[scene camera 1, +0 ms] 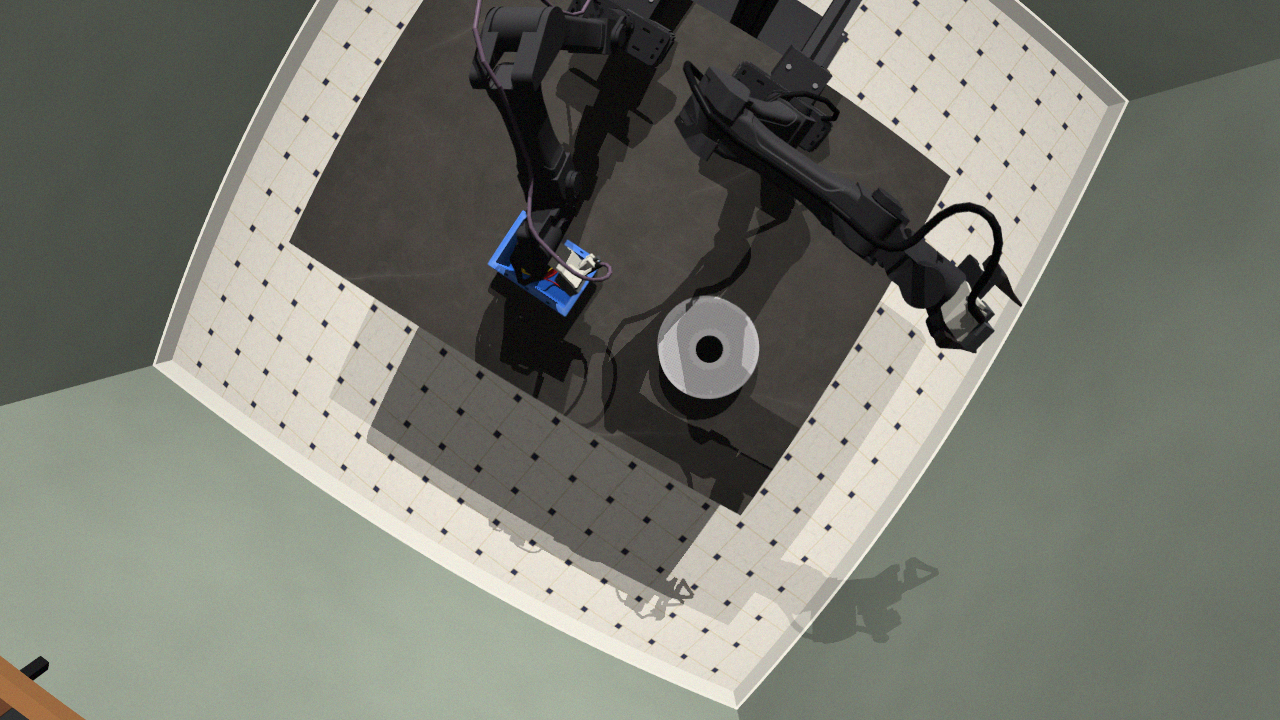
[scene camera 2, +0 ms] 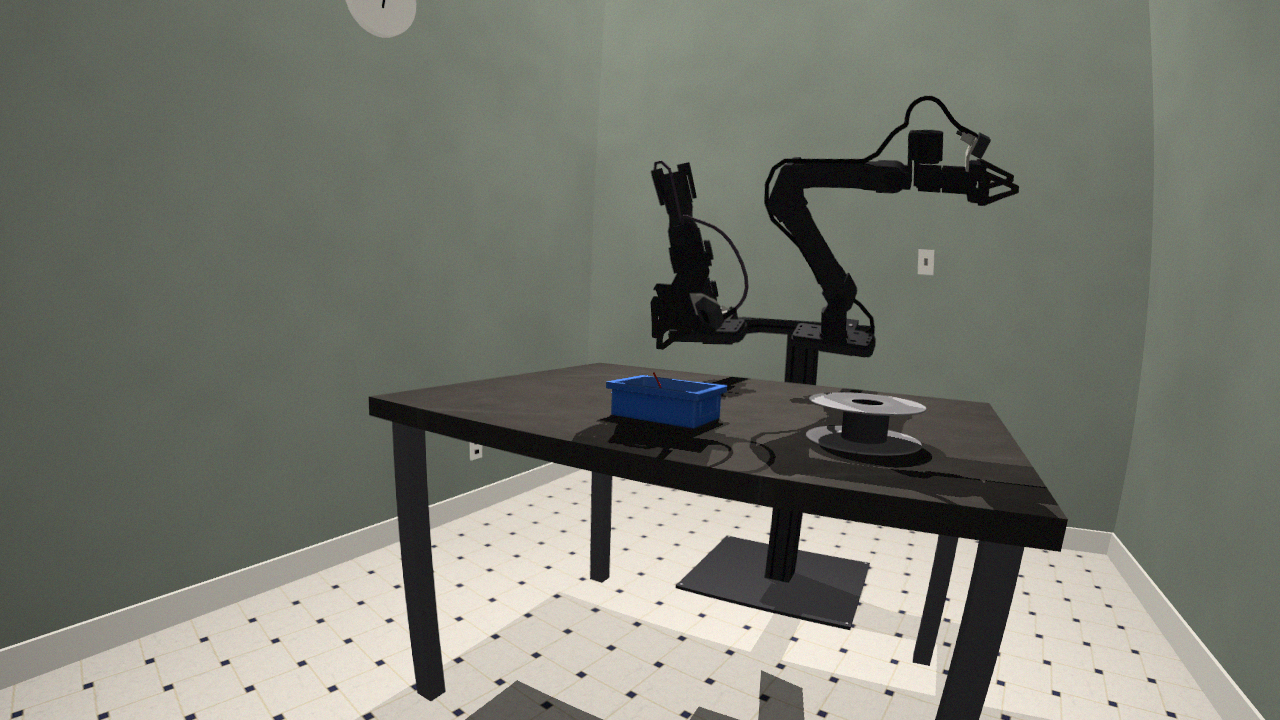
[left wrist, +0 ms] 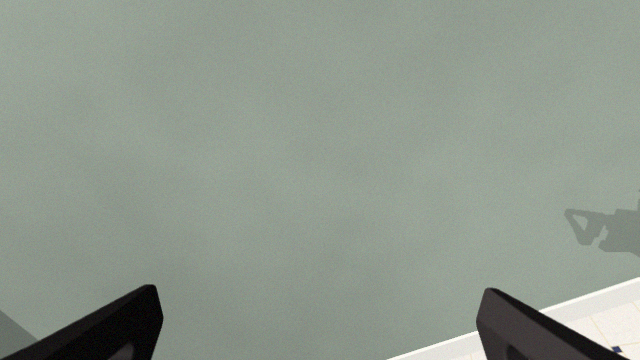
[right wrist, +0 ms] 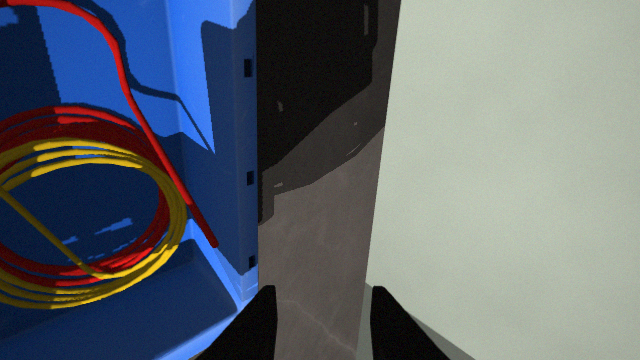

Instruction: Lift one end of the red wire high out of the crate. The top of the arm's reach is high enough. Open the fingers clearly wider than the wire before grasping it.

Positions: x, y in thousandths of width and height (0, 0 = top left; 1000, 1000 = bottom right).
Scene:
spool: scene camera 1 554, 484; scene camera 2 675, 603; not seen in the left wrist view (out of frame); not seen in the right wrist view (out of frame)

